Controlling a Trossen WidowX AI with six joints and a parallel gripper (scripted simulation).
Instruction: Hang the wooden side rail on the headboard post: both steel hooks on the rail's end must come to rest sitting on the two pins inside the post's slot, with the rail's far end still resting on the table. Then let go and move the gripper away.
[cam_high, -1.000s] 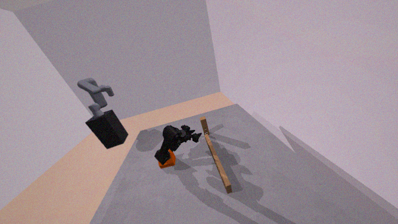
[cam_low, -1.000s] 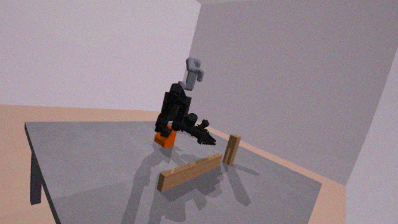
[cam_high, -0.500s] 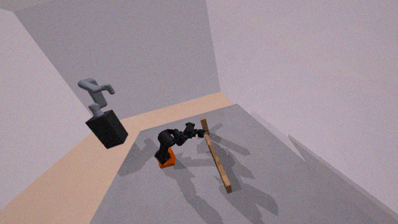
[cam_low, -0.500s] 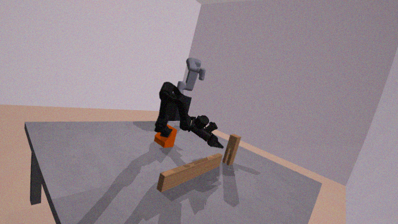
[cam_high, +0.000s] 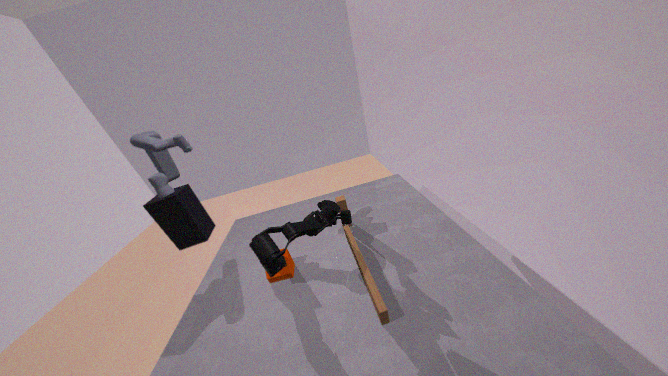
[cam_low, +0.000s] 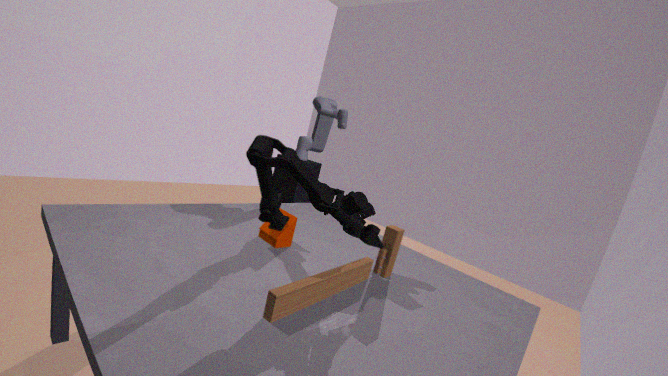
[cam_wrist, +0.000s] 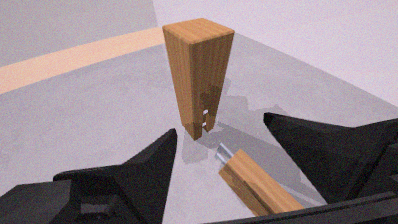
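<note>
Now: the wooden headboard post 60 mm to the left of my gripper tip, 30 mm below it and 30 mm ahead of it.
</note>
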